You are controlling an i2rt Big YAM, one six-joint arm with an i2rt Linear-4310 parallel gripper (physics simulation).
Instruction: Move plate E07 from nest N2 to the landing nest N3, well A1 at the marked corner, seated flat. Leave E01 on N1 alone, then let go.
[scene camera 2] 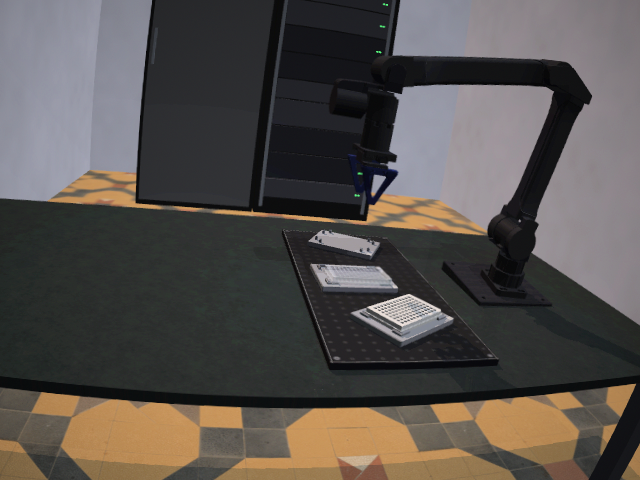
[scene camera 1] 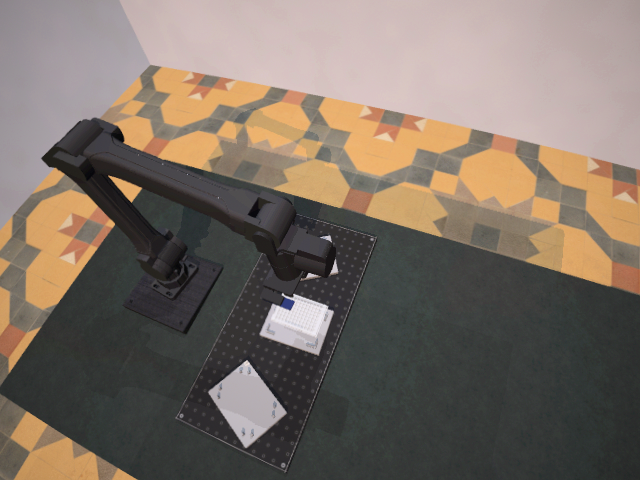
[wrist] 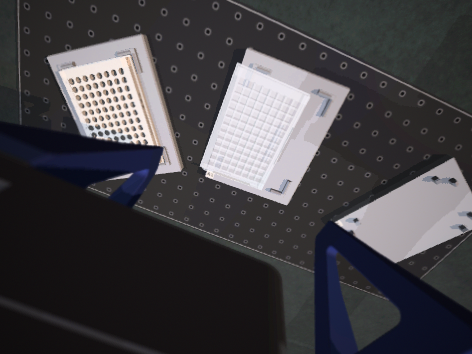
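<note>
Plate E07, clear and gridded (scene camera 1: 302, 315) (scene camera 2: 357, 274) (wrist: 260, 132), rests on nest N2 (scene camera 1: 281, 335) (scene camera 2: 361, 289) (wrist: 312, 145), shifted toward the N1 side. A bare strip and two corner brackets show beside it; whether it lies flat is unclear. A small A1 label (wrist: 210, 174) shows at its lower left corner in the wrist view. The cream plate E01 (scene camera 2: 405, 310) (wrist: 107, 107) sits on nest N1 (scene camera 2: 402, 338) (wrist: 159, 105). Nest N3 (scene camera 1: 247, 403) (scene camera 2: 343, 241) (wrist: 410, 215) holds no plate. My gripper (scene camera 2: 365, 197) (wrist: 244, 195) is open and empty, well above the nests.
The three nests stand in a row on a black perforated board (scene camera 1: 227, 351) (scene camera 2: 346, 356) on the dark green table (scene camera 1: 439, 361) (scene camera 2: 155, 310). The arm's base plate (scene camera 1: 196, 304) (scene camera 2: 496, 297) stands beside the board. The arm hides most of N1 and E01 in scene camera 1.
</note>
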